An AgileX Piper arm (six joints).
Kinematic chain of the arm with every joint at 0, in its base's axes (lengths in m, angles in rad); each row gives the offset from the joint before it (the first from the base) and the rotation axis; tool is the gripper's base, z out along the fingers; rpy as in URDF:
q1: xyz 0 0 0.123 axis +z
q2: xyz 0 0 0 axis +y
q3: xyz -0.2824 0 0.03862 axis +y
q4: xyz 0.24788 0 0.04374 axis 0.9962 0 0.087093
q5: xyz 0 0 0 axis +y
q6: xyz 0.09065 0 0.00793 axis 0.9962 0 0.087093
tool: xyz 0 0 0 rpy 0 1.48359 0
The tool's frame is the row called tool.
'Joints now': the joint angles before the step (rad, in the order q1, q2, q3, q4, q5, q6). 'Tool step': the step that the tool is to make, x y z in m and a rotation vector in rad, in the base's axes. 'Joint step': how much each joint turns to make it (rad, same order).
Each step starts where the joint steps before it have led.
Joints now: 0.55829 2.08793 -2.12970 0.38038 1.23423 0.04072
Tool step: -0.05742 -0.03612 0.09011 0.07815 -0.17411 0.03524
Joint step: 0.00000 -0.26765 0.08211 -0.00431 0.01146 -0.04072
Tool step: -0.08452 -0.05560 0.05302 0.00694 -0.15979 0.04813
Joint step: 0.00000 -0.34374 0.22421 -0.03046 0.00748 -0.07985
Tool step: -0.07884 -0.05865 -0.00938 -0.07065 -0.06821 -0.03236
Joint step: -0.00001 -0.34603 0.32455 -0.09695 0.00453 -0.01187
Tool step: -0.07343 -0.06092 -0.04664 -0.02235 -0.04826 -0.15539
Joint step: 0.00014 -0.38581 0.36579 -0.14909 -0.02962 0.12206
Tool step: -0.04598 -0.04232 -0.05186 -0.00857 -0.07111 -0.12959
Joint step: -0.00031 -0.30959 0.26091 -0.13469 -0.01013 0.09743
